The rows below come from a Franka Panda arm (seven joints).
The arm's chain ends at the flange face. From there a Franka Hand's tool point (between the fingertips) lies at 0.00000 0.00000 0.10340 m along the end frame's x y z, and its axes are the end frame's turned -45 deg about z.
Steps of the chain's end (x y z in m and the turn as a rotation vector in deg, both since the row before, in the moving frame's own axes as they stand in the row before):
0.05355, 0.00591, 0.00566, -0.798, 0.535, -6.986
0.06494, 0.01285, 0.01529, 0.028, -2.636, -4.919
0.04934, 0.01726, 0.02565, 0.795, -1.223, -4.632
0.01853, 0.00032, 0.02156, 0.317, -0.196, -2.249
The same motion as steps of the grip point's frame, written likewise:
0.03346, 0.04376, 0.00565, -0.943, -0.186, -6.986
0.03336, 0.05175, 0.01518, 1.884, -1.844, -4.919
0.02203, 0.04454, 0.02562, 1.427, -0.303, -4.632
0.01302, 0.01267, 0.02156, 0.363, 0.086, -2.249

